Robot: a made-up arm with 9 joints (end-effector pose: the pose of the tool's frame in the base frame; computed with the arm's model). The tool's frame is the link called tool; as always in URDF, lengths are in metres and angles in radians.
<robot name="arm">
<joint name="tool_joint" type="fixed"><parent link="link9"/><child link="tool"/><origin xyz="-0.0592 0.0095 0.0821" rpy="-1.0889 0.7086 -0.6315"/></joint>
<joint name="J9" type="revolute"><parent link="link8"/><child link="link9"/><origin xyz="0.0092 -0.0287 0.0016" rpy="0.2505 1.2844 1.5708"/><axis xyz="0 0 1"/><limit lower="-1.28" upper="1.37"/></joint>
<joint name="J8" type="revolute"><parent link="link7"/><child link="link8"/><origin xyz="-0.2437 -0.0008 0.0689" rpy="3.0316 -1.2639 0.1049"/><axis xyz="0 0 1"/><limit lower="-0.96" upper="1.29"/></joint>
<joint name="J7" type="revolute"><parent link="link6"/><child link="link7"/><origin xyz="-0.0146 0.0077 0.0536" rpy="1.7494 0.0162 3.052"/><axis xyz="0 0 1"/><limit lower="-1.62" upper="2.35"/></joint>
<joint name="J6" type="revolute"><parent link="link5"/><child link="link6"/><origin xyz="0.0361 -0.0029 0.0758" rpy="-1.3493 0.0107 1.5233"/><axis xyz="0 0 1"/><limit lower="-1.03" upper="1.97"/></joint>
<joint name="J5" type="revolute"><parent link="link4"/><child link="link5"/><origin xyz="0.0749 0.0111 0.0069" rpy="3.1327 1.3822 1.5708"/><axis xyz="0 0 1"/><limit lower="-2" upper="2.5"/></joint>
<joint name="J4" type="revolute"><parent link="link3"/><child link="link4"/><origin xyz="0.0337 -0.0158 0.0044" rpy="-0.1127 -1.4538 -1.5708"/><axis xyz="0 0 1"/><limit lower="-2.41" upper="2.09"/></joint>
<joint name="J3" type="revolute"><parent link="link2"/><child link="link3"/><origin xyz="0.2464 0.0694 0.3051" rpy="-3.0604 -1.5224 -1.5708"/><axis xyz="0 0 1"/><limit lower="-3.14" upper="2.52"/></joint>
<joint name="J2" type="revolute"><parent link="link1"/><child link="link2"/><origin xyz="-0.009 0.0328 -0.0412" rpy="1.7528 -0.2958 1.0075"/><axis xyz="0 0 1"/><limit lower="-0.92" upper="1.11"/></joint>
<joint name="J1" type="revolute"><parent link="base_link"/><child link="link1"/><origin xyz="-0.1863 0.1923 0.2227" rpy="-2.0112 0.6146 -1.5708"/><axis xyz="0 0 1"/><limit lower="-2.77" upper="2.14"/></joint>
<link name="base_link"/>
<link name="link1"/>
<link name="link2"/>
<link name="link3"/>
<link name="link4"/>
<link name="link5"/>
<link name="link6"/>
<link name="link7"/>
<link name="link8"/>
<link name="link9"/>
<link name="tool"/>
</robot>
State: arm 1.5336 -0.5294 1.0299 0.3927 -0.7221 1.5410 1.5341 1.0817 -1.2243
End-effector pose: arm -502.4 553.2 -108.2 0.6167 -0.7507 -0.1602 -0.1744
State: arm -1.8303 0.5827 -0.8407 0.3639 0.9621 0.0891 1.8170 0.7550 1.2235
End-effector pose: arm 257.2 32.9 391.0 0.4446 0.6582 -0.5364 -0.2851
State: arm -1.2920 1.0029 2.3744 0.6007 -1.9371 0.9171 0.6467 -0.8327 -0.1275
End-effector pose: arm 24.7 160.0 394.4 0.0335 0.3637 0.7059 0.6069
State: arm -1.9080 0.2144 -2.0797 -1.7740 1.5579 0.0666 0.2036 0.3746 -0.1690
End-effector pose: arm 94.9 173.0 656.7 0.6618 -0.2997 -0.1330 -0.6742
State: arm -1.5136 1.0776 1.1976 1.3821 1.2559 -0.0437 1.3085 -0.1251 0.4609
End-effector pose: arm -81.5 138.3 638.3 0.1060 -0.1728 0.1959 -0.9595
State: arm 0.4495 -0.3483 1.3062 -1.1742 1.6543 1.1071 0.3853 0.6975 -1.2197
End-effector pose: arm -436.9 167.5 -29.4 0.3440 0.4573 -0.5100 -0.6422
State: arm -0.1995 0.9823 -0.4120 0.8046 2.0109 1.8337 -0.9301 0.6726 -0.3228
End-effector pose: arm 163.0 -27.0 134.5 0.9317 0.0383 0.2677 0.2426
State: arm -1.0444 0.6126 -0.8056 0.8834 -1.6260 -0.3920 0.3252 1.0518 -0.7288
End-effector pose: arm 60.0 -10.4 143.2 0.5749 -0.7855 -0.2254 0.0395
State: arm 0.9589 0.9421 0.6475 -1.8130 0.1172 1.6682 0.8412 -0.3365 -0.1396
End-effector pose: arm -76.6 130.6 -230.2 0.1673 0.3341 0.9007 0.2217
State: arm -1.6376 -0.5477 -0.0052 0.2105 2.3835 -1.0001 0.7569 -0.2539 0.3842
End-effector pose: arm -247.3 18.0 471.6 0.2923 -0.4826 -0.1857 0.8045
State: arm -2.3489 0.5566 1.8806 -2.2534 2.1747 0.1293 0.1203 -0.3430 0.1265
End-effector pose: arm 30.5 263.8 393.7 0.1951 -0.4148 0.8541 -0.2458
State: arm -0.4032 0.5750 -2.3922 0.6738 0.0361 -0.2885 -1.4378 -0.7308 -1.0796
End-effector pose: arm -32.4 -201.9 -125.5 0.1217 -0.9215 0.1997 -0.3101
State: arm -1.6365 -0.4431 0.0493 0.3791 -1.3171 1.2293 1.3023 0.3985 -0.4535
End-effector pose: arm -9.1 -109.1 443.9 0.1501 0.8290 0.3283 0.4272
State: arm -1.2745 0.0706 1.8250 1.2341 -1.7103 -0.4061 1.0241 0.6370 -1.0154
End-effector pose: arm 35.5 -218.3 372.1 0.2084 0.8491 0.2590 0.4105
